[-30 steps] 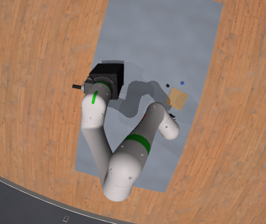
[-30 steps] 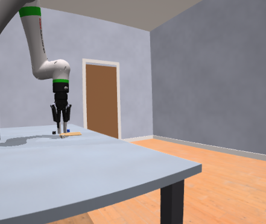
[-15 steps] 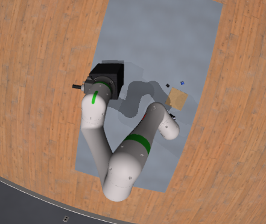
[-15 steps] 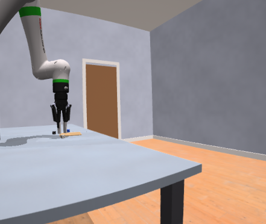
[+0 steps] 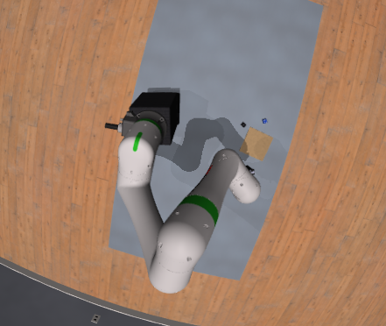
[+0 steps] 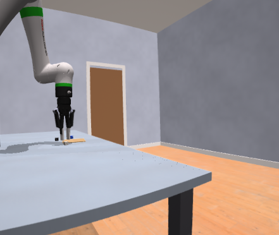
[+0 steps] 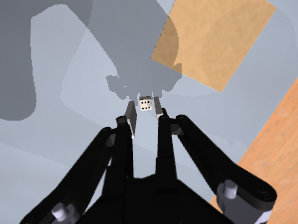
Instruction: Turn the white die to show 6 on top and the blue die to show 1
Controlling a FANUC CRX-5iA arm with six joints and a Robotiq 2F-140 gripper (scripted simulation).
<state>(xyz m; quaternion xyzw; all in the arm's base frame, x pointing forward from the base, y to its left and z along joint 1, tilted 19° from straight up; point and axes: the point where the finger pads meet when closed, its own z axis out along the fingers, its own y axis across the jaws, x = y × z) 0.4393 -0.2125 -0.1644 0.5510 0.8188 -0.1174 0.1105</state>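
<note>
The white die lies 5 cm below my hand. From my hand the other things lie so: blue die: 9 cm ahead, 26 cm to the left, 5 cm below; then black die: 1 cm behind, 21 cm to the left, 5 cm below; then tan mat: 8 cm ahead, 13 cm to the left, 6 cm below.
</note>
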